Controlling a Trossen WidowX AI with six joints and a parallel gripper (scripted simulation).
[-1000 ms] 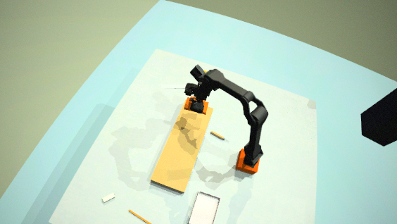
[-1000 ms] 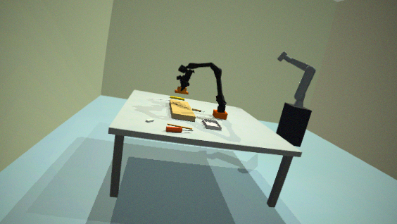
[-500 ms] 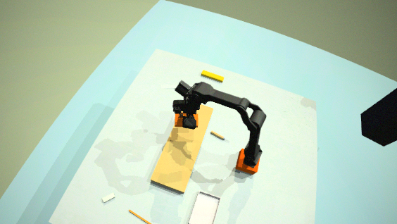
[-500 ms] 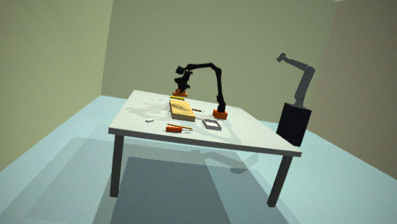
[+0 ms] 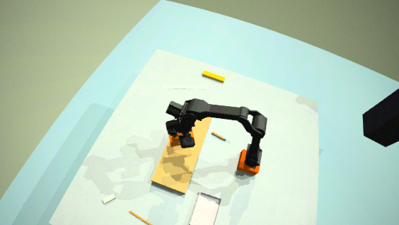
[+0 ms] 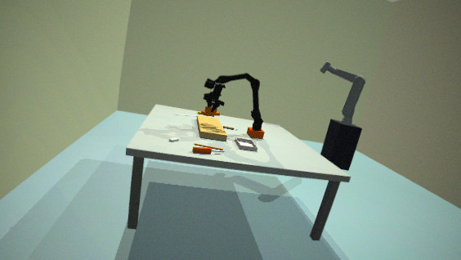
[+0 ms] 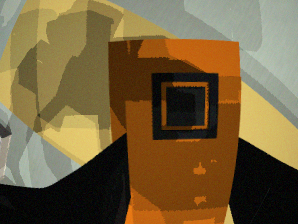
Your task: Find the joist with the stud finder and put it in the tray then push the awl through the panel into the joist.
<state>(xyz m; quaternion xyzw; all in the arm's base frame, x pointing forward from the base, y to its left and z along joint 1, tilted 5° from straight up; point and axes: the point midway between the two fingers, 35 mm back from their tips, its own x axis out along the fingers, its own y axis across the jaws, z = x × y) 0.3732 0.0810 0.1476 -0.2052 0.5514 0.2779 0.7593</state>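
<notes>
Now: the tray 280 mm behind my gripper tip, 240 mm to the left of it and 120 mm below it. Also, from my gripper tip: long orange stick: 420 mm to the left, 130 mm below, 40 mm behind; then stud finder: 20 mm above; then short pencil-like stick: 200 mm behind, 170 mm to the right, 130 mm below.
</notes>
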